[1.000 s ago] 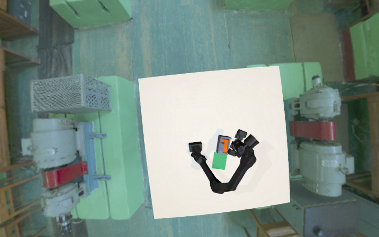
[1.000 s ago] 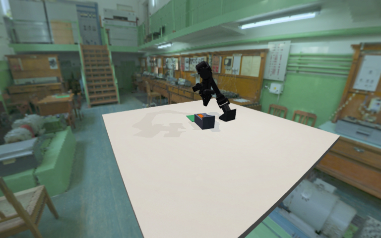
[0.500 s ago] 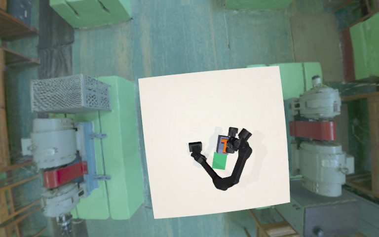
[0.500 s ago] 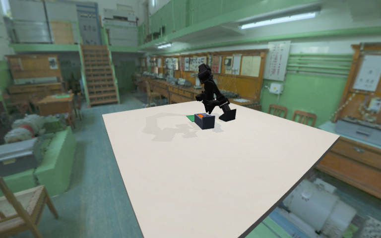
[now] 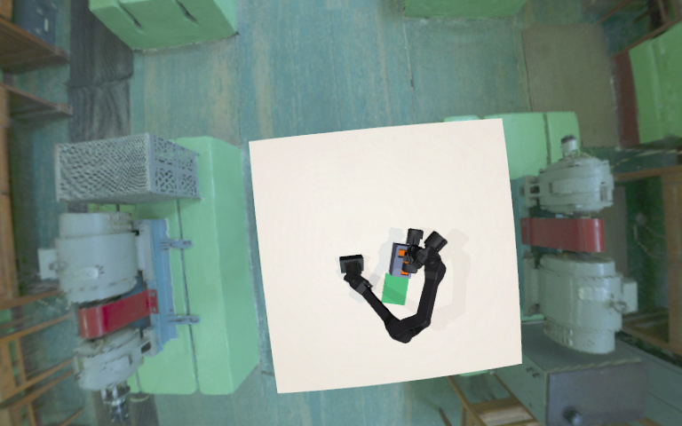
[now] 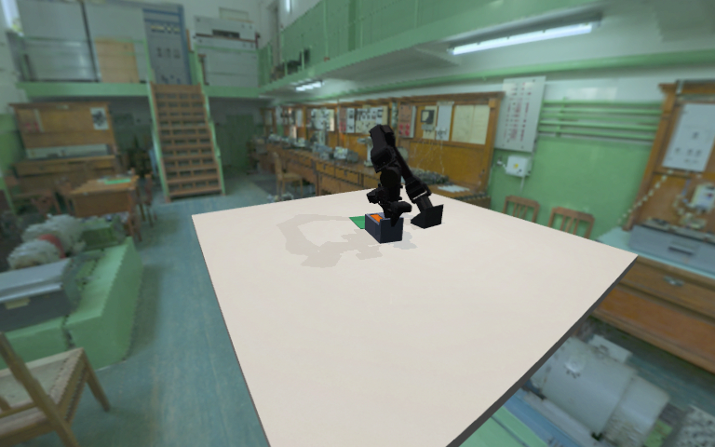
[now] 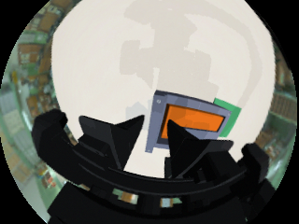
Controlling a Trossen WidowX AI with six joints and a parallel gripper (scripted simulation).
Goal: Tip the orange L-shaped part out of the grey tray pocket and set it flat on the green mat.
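My gripper tip is now 50 mm to the left of the orange L-shaped part, 30 mm past it and 20 mm above it. Also, from my gripper tip: green mat 200 mm to the right, 90 mm behind, 80 mm below.
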